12 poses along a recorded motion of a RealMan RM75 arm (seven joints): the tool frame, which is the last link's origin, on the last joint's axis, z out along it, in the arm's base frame.
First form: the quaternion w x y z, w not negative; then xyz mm.
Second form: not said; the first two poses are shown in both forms.
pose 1, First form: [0.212, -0.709, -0.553, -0.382, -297, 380, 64]
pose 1, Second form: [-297, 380, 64, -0.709, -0.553, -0.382, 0.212]
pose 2, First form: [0.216, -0.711, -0.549, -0.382, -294, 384, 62]
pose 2, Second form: [-294, 384, 62, -0.711, -0.549, -0.382, 0.216]
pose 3, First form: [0.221, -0.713, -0.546, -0.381, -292, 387, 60]
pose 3, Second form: [-292, 387, 60, -0.713, -0.546, -0.381, 0.221]
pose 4, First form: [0.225, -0.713, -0.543, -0.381, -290, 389, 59]
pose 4, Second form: [-290, 389, 59, -0.713, -0.543, -0.381, 0.225]
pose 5, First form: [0.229, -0.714, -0.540, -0.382, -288, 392, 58]
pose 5, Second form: [-288, 392, 58, -0.714, -0.540, -0.382, 0.229]
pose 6, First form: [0.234, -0.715, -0.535, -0.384, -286, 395, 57]
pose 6, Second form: [-286, 395, 57, -0.715, -0.535, -0.384, 0.234]
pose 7, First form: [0.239, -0.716, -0.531, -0.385, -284, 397, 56]
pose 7, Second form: [-284, 397, 56, -0.716, -0.531, -0.385, 0.239]
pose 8, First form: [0.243, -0.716, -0.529, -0.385, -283, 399, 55]
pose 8, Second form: [-283, 399, 55, -0.716, -0.529, -0.385, 0.243]
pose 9, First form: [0.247, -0.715, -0.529, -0.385, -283, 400, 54]
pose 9, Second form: [-283, 400, 54, -0.715, -0.529, -0.385, 0.247]
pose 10, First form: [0.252, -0.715, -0.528, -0.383, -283, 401, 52]
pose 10, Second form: [-283, 401, 52, -0.715, -0.528, -0.383, 0.252]
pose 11, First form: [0.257, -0.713, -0.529, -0.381, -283, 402, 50]
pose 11, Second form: [-283, 402, 50, -0.713, -0.529, -0.381, 0.257]
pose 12, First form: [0.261, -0.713, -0.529, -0.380, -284, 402, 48]
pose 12, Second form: [-284, 402, 48, -0.713, -0.529, -0.380, 0.261]
